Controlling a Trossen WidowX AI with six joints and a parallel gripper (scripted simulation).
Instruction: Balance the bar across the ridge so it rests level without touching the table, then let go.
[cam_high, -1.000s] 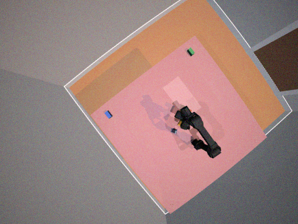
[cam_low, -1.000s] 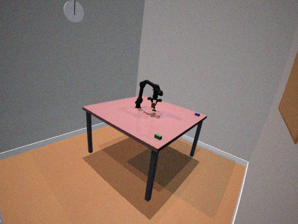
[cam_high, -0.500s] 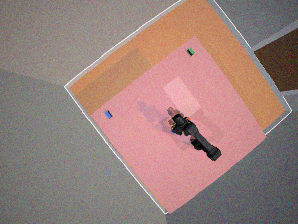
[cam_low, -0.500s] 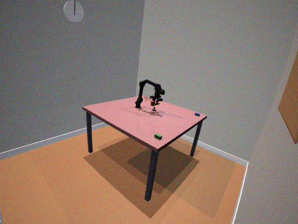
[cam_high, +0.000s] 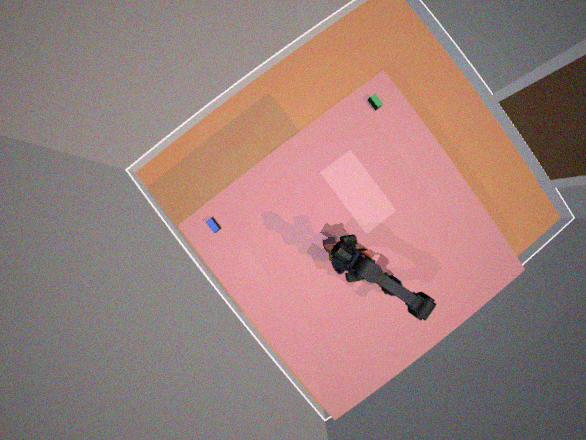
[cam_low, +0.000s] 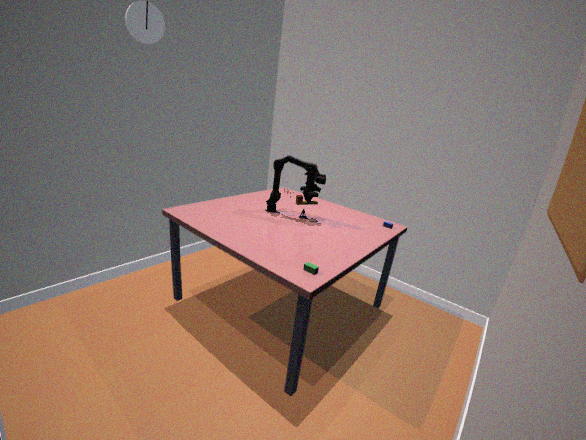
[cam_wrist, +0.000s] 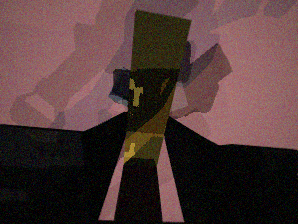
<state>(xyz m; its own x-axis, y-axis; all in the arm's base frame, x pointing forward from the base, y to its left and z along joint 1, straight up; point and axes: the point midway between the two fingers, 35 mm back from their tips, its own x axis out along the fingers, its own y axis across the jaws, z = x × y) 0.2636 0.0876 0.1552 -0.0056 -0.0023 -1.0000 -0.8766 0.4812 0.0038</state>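
Right now the dark ridge is 30 mm behind my gripper tip, 10 mm to the left of it and 90 mm below it. Round my gripper tip: green block 480 mm ahead, 590 mm to the right, 100 mm below; then blue block 480 mm ahead, 410 mm to the left, 100 mm below.
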